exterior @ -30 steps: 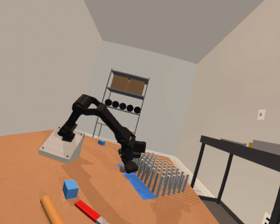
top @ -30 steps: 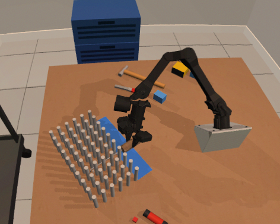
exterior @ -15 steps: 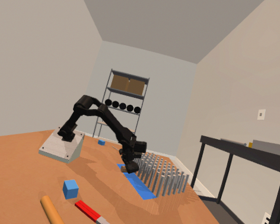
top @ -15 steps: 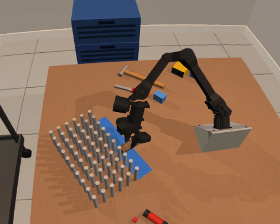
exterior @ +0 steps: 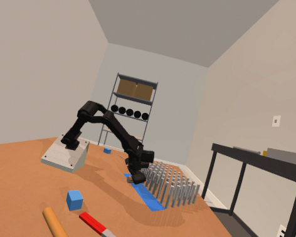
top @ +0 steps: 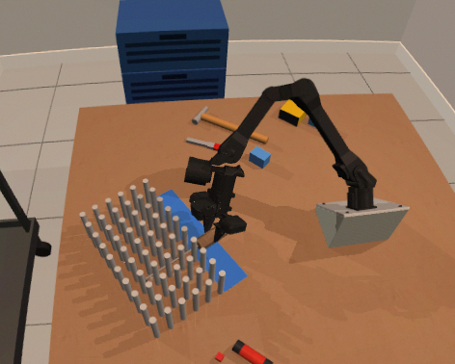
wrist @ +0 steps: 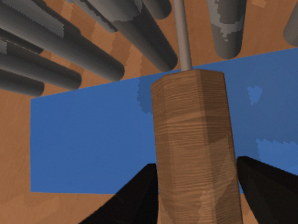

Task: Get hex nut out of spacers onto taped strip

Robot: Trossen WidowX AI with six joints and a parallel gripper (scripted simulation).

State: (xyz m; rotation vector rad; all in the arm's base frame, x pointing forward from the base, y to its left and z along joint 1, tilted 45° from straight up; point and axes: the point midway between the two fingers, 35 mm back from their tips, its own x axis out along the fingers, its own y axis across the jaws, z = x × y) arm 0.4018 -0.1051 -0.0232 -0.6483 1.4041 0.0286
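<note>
Right now the blue taped strip is 4 cm ahead of my gripper tip, 3 cm to the right of it and 3 cm below it. The rest, counted from my gripper tip: small red cube 5 cm ahead, 32 cm to the left, 2 cm below; then hex nut 18 cm ahead, 8 cm to the left, 2 cm below; then rod 9 cm ahead, 4 cm to the left.
</note>
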